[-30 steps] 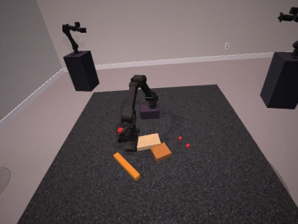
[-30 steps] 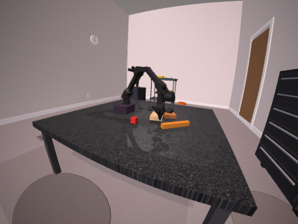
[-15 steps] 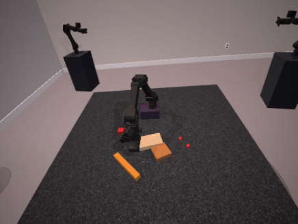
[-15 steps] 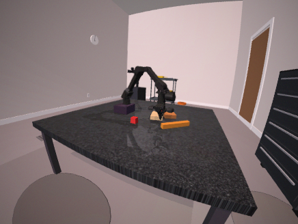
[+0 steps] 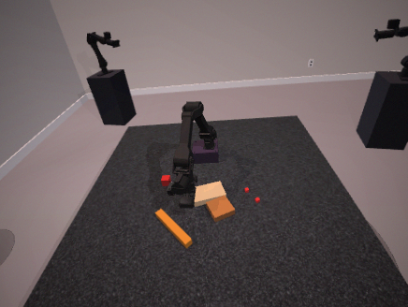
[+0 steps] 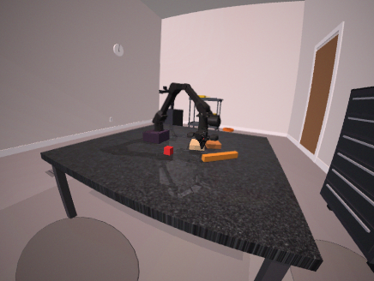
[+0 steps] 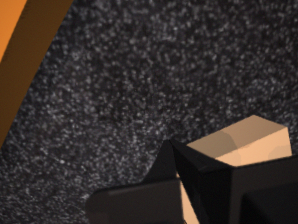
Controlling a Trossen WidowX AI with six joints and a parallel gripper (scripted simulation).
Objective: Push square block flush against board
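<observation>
Right now my gripper tip is 70 mm past the tan flat block and 70 mm to the right of it. From my gripper tip the other things lie so: red cube: 130 mm behind, 170 mm to the right, 10 mm above; then long orange board: 140 mm ahead, 40 mm to the right; then orange-brown square block: 10 mm ahead, 140 mm to the left.
</observation>
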